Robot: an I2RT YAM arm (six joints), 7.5 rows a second.
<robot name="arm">
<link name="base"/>
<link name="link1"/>
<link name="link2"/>
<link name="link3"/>
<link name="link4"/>
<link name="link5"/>
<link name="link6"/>
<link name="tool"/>
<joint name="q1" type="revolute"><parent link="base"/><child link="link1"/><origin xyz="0.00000 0.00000 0.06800"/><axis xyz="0 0 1"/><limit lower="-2.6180" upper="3.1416"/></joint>
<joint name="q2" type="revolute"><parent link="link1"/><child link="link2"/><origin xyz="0.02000 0.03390 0.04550"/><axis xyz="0 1 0"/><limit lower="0.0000" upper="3.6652"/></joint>
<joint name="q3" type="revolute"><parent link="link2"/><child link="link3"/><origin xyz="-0.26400 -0.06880 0.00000"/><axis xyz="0 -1 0"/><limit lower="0.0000" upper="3.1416"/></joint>
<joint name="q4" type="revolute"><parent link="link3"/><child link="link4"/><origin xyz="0.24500 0.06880 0.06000"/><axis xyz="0 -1 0"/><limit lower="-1.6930" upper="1.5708"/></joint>
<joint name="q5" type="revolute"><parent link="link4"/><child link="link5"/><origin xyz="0.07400 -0.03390 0.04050"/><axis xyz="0 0 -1"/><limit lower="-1.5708" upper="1.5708"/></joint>
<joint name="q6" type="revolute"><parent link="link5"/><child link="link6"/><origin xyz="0.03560 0.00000 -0.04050"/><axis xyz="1 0 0"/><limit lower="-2.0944" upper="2.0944"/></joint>
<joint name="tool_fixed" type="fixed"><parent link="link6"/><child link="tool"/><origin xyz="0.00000 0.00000 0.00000" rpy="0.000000 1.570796 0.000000"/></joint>
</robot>
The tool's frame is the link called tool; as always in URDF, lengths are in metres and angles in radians.
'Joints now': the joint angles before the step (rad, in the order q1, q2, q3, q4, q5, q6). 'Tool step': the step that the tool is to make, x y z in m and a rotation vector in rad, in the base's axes. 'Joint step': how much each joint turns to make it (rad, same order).
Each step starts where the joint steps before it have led.
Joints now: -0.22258, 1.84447, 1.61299, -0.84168, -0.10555, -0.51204
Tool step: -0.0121, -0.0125, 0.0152, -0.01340, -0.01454, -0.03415
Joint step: -0.03782, -0.03959, 0.00690, -0.02997, 0.00656, -0.00787
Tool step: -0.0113, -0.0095, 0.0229, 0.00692, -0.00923, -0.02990
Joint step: -0.03282, -0.02730, 0.05599, -0.07609, -0.00942, 0.00202
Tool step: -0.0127, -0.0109, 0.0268, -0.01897, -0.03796, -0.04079
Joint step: -0.03747, -0.03305, 0.05897, -0.05011, 0.00720, -0.00046
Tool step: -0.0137, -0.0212, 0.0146, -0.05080, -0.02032, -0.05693
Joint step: -0.06443, -0.02174, 0.02607, -0.01323, 0.02957, -0.02845
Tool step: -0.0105, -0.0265, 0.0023, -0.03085, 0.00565, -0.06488
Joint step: -0.07621, 0.00568, 0.01469, -0.00285, 0.01865, -0.02656
